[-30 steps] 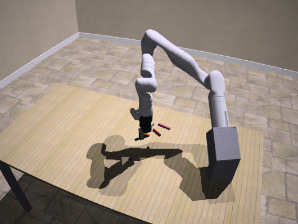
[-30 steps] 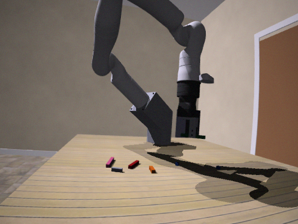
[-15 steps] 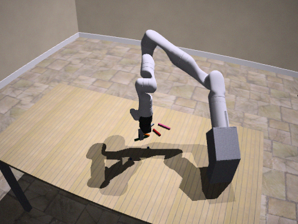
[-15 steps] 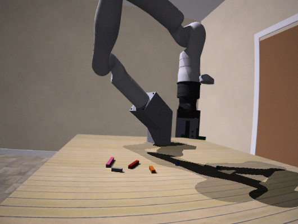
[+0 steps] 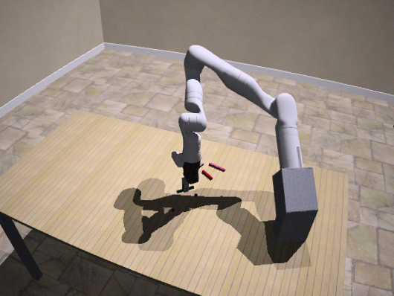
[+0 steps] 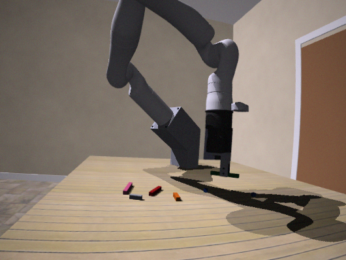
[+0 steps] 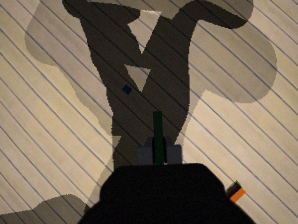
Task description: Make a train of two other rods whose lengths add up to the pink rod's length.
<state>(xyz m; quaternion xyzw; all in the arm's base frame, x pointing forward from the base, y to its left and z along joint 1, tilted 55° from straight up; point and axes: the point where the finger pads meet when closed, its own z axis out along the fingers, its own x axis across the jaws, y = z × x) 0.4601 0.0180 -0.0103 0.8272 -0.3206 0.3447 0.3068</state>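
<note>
Now: the orange rod 1 cm behind my hand, 14 cm to the right of it and 7 cm below it. The rest, counted from my hand: grey rod (3 cm behind, 24 cm to the right, 7 cm below); green rod (1 cm below); red rod (7 cm behind, 18 cm to the right, 7 cm below).
</note>
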